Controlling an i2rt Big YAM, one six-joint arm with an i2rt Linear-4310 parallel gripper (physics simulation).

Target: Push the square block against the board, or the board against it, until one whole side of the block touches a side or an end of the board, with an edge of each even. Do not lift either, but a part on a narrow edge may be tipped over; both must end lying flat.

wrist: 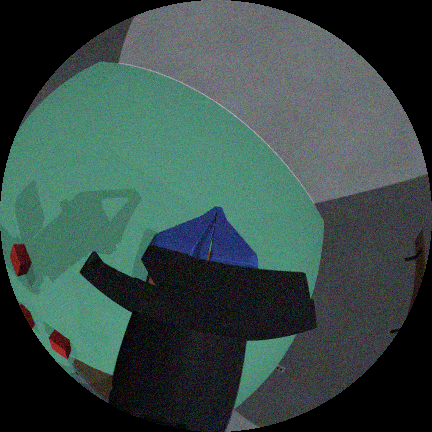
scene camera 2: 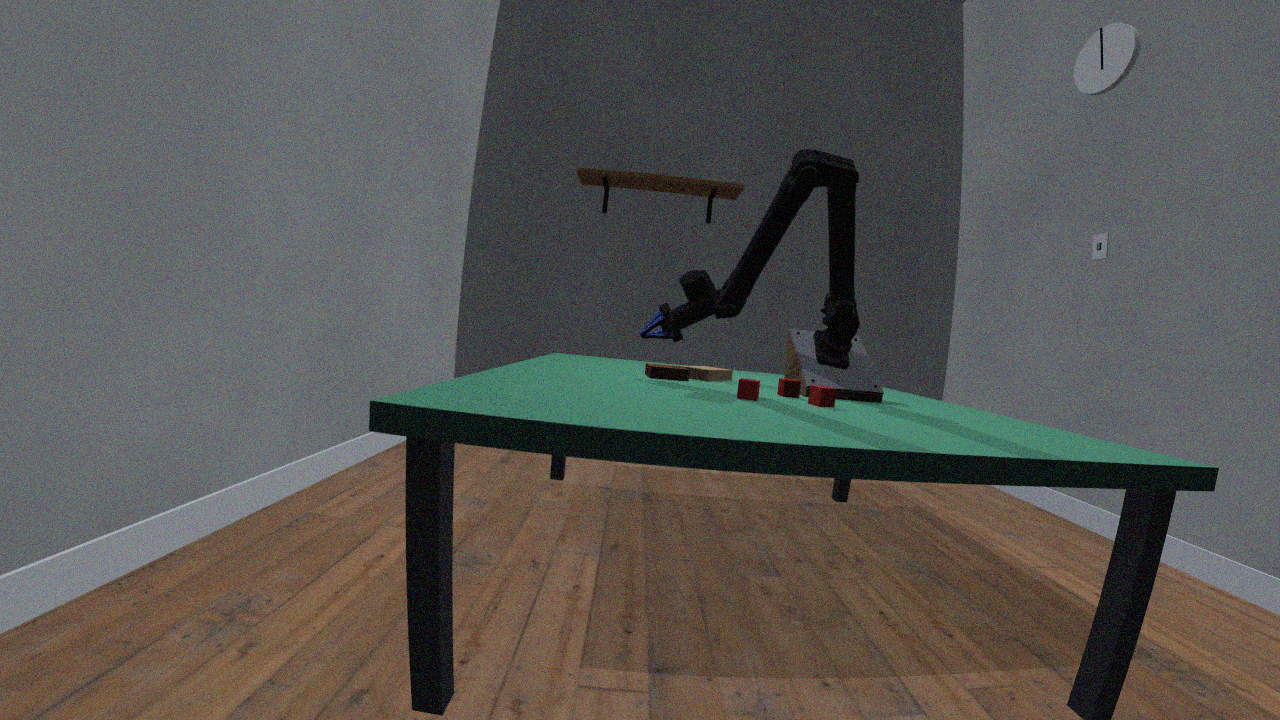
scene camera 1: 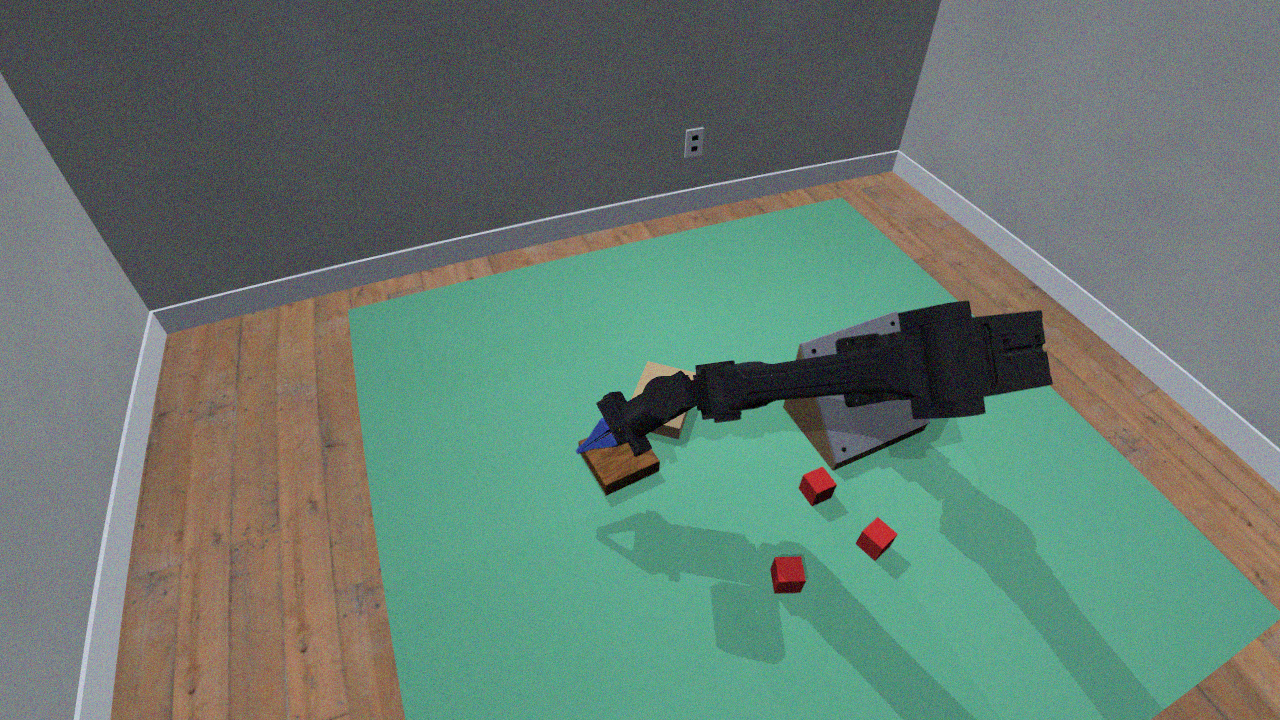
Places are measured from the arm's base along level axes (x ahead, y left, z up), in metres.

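Pixels of known places: gripper, between the fingertips: (wrist: pixel 217 212) (scene camera 2: pixel 640 336) (scene camera 1: pixel 577 452); arm's base, origin of its link: (scene camera 2: pixel 830 351).
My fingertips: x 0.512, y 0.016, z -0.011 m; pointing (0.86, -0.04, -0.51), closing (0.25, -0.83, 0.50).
Observation:
Ahead of a thing's pixels: the offset from my fingertips to its top centre. Level surfaces: height alone.
The square block @(dx -0.076, dy -0.037, dz -0.075 m) (scene camera 1: pixel 619 469) (scene camera 2: pixel 667 372) is dark brown wood and lies flat on the green table. The board @(dx -0.190, dy -0.138, dz -0.075 m) (scene camera 1: pixel 656 371) (scene camera 2: pixel 713 373) is light wood and lies flat close by, towards the arm's base; the arm hides its middle in scene camera 1. The gripper hides the near corners, so I cannot tell whether the two touch or whether edges are even. My gripper (scene camera 1: pixel 580 450) (scene camera 2: pixel 642 335) (wrist: pixel 217 212) has blue fingers, shut and empty. It hangs well above the table, over the block's far side in scene camera 1. In the wrist view the gripper body hides nearly all of the block.
Three red cubes @(dx -0.373, dy +0.124, dz -0.066 m) (scene camera 1: pixel 817 485) @(dx -0.417, dy +0.243, dz -0.066 m) (scene camera 1: pixel 876 538) @(dx -0.255, dy +0.252, dz -0.066 m) (scene camera 1: pixel 787 574) lie apart, on the near side of the arm's base in scene camera 1. The arm stands on a tilted grey mounting plate (scene camera 1: pixel 881 429) on the green table @(dz -0.106 m) (scene camera 1: pixel 483 582) (scene camera 2: pixel 554 402).

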